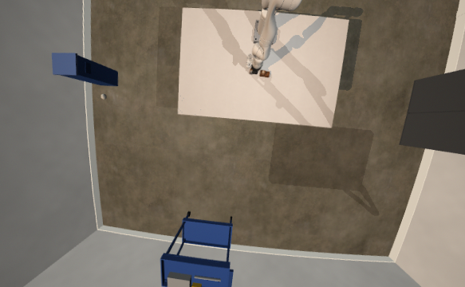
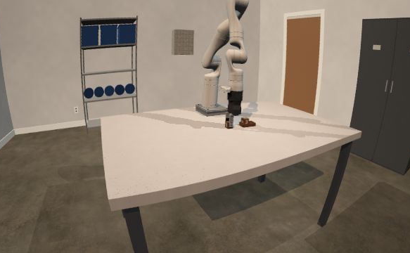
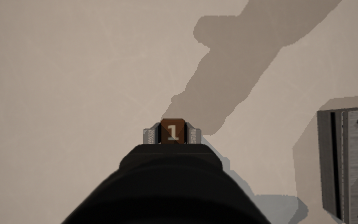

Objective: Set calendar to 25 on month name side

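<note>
The brown cube lies 2 cm ahead of my hand and 9 cm to the left of it. Also, from my hand: tray 2 cm ahead, 11 cm to the left, 2 cm below.
</note>
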